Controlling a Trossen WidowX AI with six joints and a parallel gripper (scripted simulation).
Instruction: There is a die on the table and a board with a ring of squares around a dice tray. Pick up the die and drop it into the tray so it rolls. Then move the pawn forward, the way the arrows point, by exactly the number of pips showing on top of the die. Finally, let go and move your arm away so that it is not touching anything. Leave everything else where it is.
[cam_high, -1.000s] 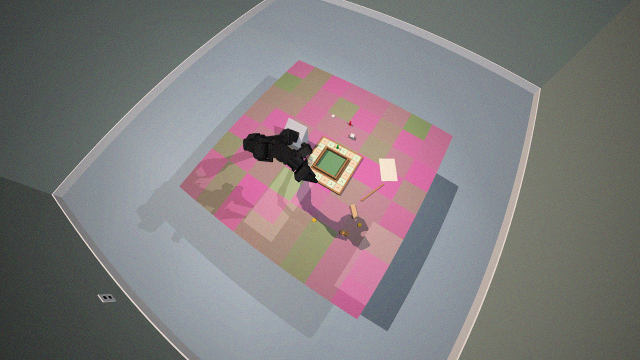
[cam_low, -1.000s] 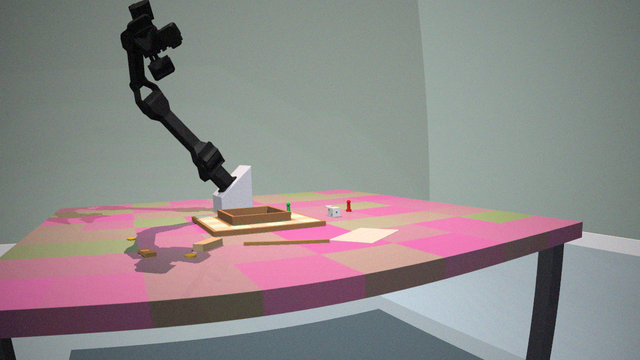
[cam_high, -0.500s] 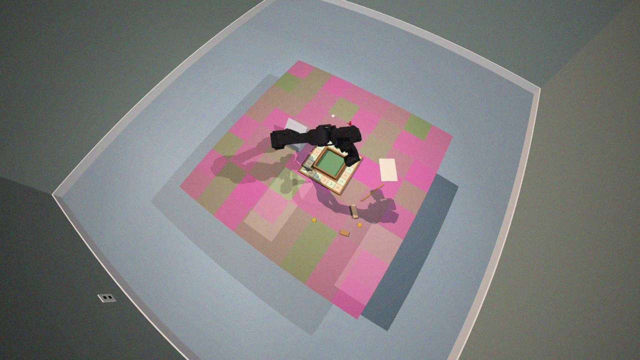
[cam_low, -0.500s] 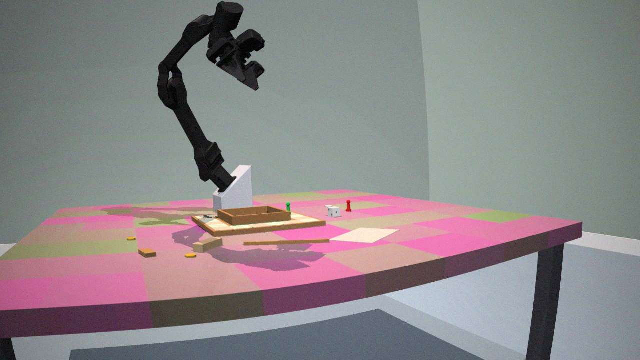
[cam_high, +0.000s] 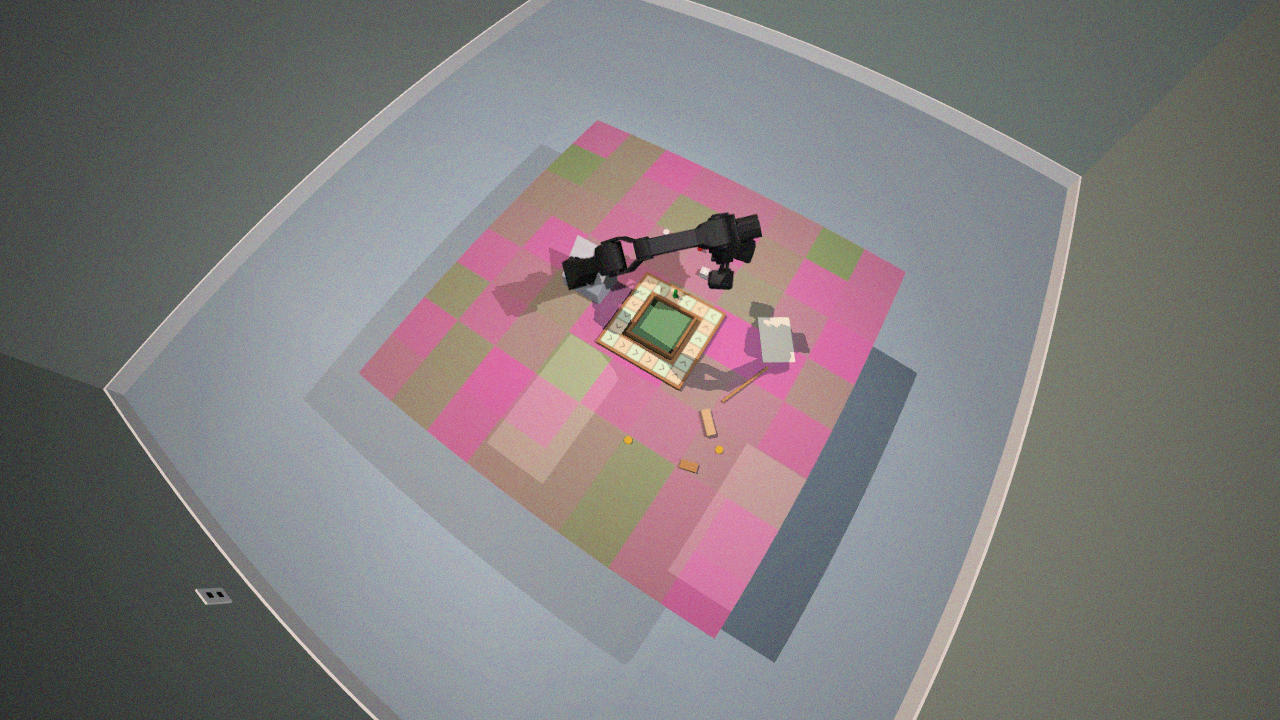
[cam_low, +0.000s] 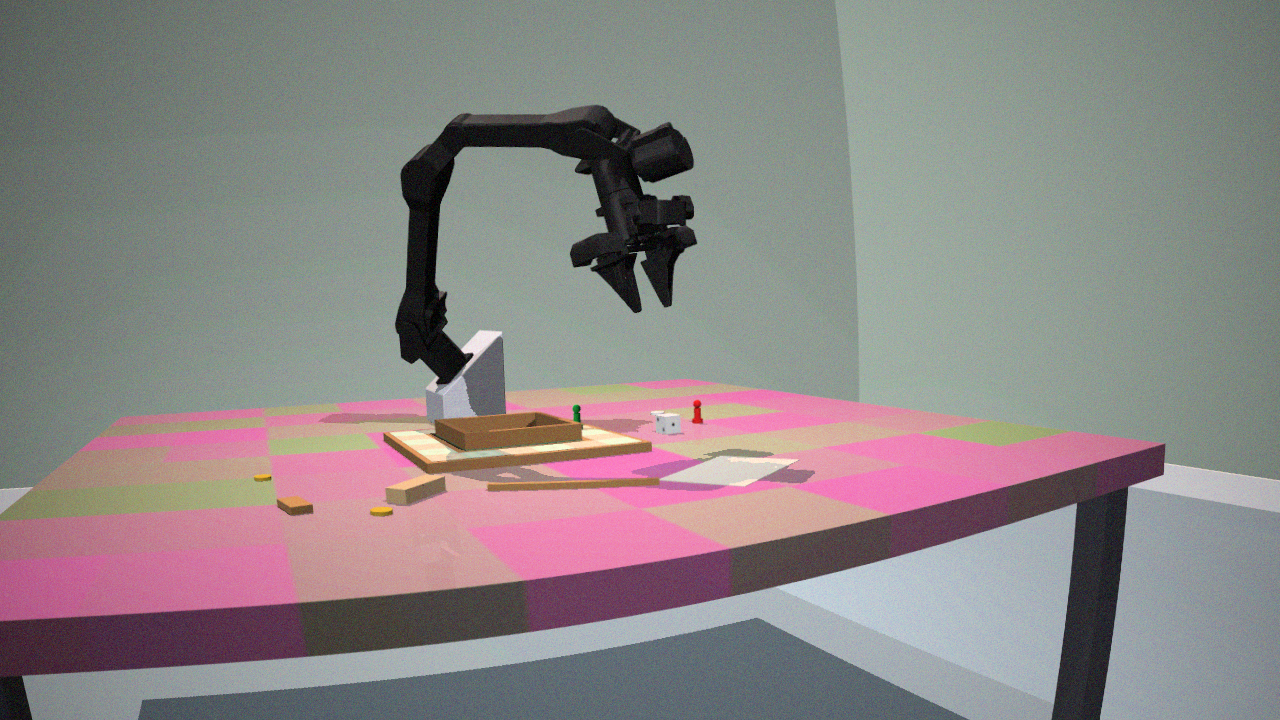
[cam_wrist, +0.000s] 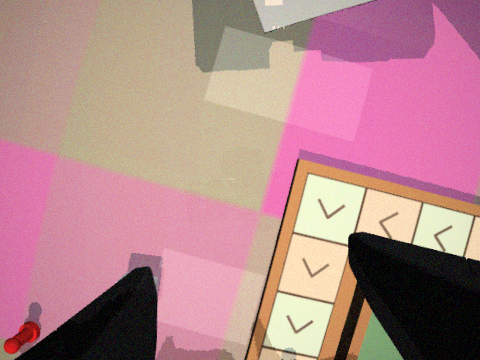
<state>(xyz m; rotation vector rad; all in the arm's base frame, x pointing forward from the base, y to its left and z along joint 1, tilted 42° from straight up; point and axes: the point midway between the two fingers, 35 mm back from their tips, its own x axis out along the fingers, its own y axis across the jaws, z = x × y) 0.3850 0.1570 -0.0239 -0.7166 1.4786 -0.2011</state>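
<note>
Now: gripper tip 8 cm past the white die, 7 cm to the right of it and 16 cm above it. The rest, counted from my gripper tip: green dice tray (11 cm behind, 16 cm to the right, 17 cm below); then red pawn (14 cm behind, 16 cm to the left, 16 cm below); then green pawn (13 cm behind, 5 cm to the right, 15 cm below).
</note>
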